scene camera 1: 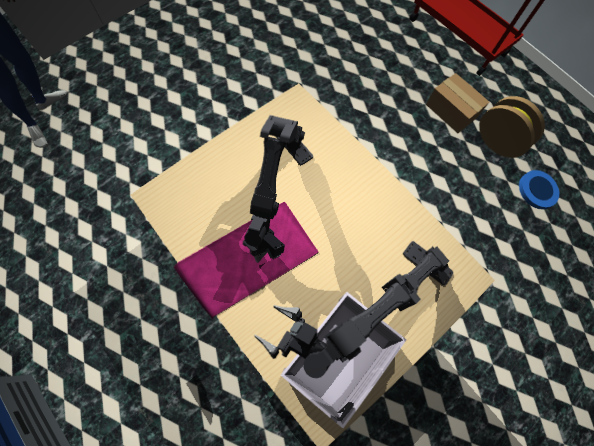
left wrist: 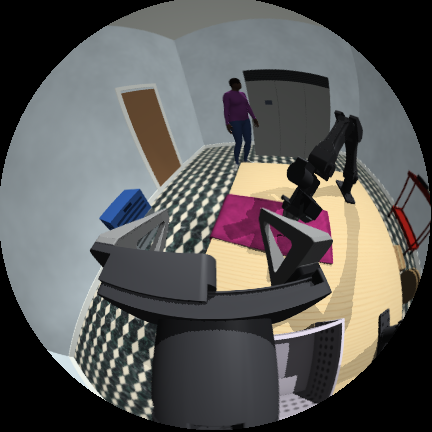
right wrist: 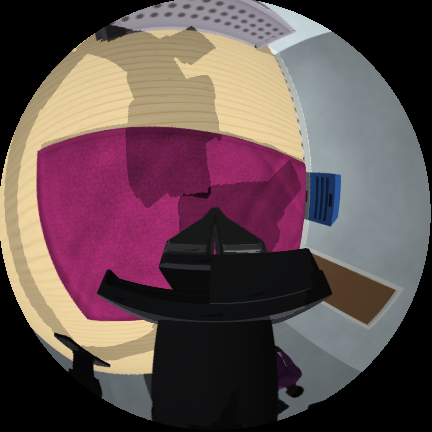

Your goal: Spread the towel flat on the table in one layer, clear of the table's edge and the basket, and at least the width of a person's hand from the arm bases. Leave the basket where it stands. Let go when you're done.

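Note:
The magenta towel (scene camera 1: 295,235) (left wrist: 232,210) (right wrist: 90,225) lies spread as a rectangle, with no large fold showing; part is hidden under the right arm. In scene camera 1 its lower-left short side reaches the table's edge and appears to stick slightly past it. My right gripper (scene camera 1: 259,260) (right wrist: 214,212) is shut, fingers pointing down low over the towel's middle, with no cloth seen bunched in its tips. My left gripper (scene camera 1: 265,322) (left wrist: 213,213) is open and empty, beyond the towel's lower side. The basket (scene camera 1: 375,375) (left wrist: 325,360) (right wrist: 200,15) stands apart from the towel.
The wooden table (scene camera 1: 360,175) carries both arm bases, the right arm's near the top and the left arm's near the right corner in scene camera 1. The left arm reaches over the basket. A person, boxes and a red cart (scene camera 1: 470,25) are off the table.

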